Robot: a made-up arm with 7 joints.
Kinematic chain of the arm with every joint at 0, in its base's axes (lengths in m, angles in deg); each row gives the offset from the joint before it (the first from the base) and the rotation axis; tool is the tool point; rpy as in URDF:
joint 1: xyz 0 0 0.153 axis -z
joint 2: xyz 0 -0.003 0.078 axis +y
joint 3: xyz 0 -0.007 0.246 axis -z
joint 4: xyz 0 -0.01 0.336 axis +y
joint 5: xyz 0 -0.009 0.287 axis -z
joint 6: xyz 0 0 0.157 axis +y
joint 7: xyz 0 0 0.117 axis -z
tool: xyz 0 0 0 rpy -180 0 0
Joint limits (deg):
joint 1: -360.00..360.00
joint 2: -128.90..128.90
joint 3: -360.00..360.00
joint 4: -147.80..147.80
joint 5: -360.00..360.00
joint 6: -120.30..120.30
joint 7: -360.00..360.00
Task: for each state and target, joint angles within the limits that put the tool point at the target. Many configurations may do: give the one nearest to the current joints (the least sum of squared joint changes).
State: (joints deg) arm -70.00 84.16 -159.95 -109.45 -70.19 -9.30 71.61
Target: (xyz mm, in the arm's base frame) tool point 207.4 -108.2 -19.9
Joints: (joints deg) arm -45.42 101.60 -133.15 -145.74 -69.79 -2.15 71.61
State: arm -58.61 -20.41 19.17 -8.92 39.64 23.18 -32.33
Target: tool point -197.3 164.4 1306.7
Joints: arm -85.29 15.92 60.70 -29.30 38.75 5.36 -32.33
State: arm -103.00 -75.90 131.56 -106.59 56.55 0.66 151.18
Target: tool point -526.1 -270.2 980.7
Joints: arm -70.61 -50.03 128.67 -66.47 56.03 4.81 151.18
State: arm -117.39 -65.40 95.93 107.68 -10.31 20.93 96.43
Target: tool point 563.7 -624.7 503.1
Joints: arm -90.84 -61.22 95.50 76.37 -10.63 14.33 96.43
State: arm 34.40 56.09 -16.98 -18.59 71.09 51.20 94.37
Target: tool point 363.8 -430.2 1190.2
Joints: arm 36.38 35.18 -14.83 -16.99 70.57 39.90 94.37
